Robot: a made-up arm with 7 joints.
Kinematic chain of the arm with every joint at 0, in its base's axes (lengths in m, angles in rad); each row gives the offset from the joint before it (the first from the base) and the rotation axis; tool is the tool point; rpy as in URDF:
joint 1: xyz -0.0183 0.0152 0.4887 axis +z
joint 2: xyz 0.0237 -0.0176 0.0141 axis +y
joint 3: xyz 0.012 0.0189 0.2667 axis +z
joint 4: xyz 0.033 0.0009 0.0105 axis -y
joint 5: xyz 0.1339 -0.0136 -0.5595 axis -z
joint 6: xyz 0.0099 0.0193 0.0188 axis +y
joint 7: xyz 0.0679 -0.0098 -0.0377 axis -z
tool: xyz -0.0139 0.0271 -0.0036 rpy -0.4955 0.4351 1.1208
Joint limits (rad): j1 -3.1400..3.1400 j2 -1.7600..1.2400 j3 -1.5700..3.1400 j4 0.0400..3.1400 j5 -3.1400..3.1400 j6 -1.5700..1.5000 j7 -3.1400..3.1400
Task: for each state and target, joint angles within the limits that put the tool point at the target. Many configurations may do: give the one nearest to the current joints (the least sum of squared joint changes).
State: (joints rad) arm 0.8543 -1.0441 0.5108 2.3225 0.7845 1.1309 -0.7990
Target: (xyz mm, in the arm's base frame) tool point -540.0 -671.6 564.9
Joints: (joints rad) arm 1.0206 -1.6498 0.5468 2.7274 0.7873 1.1871 -0.8109
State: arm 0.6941 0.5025 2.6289 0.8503 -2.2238 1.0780 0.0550
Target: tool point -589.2 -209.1 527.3
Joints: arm 0.8296 -0.1700 2.7624 1.1474 -2.2501 1.0906 0.1270
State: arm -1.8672 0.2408 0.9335 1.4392 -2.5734 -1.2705 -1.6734
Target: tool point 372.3 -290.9 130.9
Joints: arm -1.3918 1.2400 0.5802 1.2859 -2.5873 -1.0739 -1.6150
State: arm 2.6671 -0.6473 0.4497 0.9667 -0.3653 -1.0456 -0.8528
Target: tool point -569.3 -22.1 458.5
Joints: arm 2.7291 0.0662 0.4580 0.6933 -0.3593 -0.9158 -0.8645
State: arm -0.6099 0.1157 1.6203 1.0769 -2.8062 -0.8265 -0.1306
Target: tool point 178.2 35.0 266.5
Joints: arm -0.9271 -0.0309 1.3832 0.1734 -2.8739 -0.7953 -0.0882
